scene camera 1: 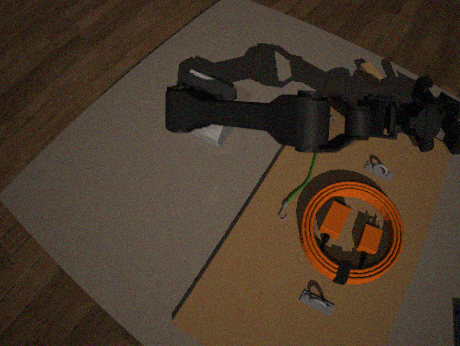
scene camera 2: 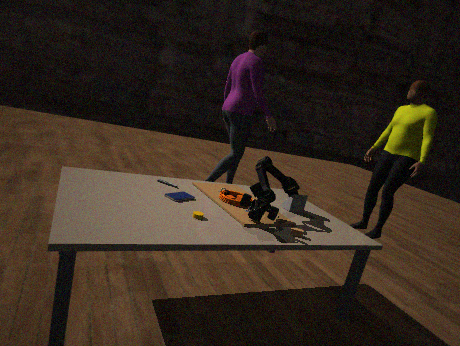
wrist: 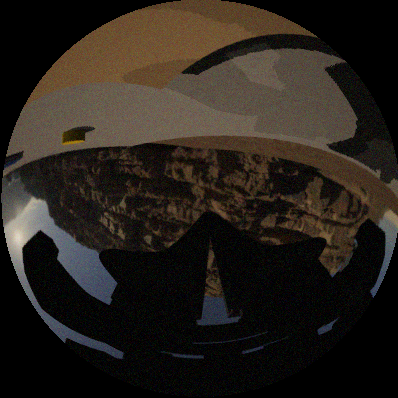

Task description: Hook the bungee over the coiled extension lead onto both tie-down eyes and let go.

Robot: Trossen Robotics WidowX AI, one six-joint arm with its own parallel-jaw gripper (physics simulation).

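Places are measured from the arm's base along level axes (x left, y back, z up), in centimetres.
Pixels of known places: gripper, fingertip midpoint: (scene camera 2: pixel 255 211) (wrist: pixel 208 216); arm's base, link origin: (scene camera 1: pixel 199 106) (scene camera 2: pixel 295 199).
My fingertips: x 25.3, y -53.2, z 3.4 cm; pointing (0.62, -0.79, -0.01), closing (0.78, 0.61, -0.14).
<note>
Ahead of a thing's pixels: the offset from my fingertips to its top centre. Level surfaces: height alone.
A green bungee @(dx -24.7, dy +28.5, dz -7.9 cm) (scene camera 1: pixel 308 178) lies on the wooden board @(dz -8.6 cm) (scene camera 1: pixel 240 280) left of the coil. Its near hook @(dx -37.3, dy +28.3, dz -8.0 cm) (scene camera 1: pixel 283 215) is clear of both eyes; the arm covers much of its other end, where a small hook-like piece shows through a gap. The orange coiled lead @(dx -35.1, dy +15.2, dz -5.5 cm) (scene camera 1: pixel 396 230) (scene camera 2: pixel 227 196) lies between two grey tie-down eyes, one above (scene camera 1: pixel 379 167) and one below (scene camera 1: pixel 316 302), both without a hook. My gripper (scene camera 2: pixel 264 214) (wrist: pixel 208 216) is shut with nothing visible between its fingertips. It is above the board's upper end, away from the coil; its tips are not distinct in scene camera 1.
The arm rises from a pale block (scene camera 1: pixel 215 136) (scene camera 2: pixel 298 202) beside the board. On the table @(dz -9.8 cm) (scene camera 2: pixel 115 225) are a yellow disc @(dx -16.0, dy -19.7, dz -7.9 cm) (scene camera 2: pixel 198 215) (wrist: pixel 74 136), a blue book @(dx -41.4, dy -17.5, dz -8.6 cm) (scene camera 2: pixel 180 196) and a dark pen @(dx -63.3, dy -15.7, dz -8.6 cm) (scene camera 2: pixel 167 183). Two people stand beyond the table.
</note>
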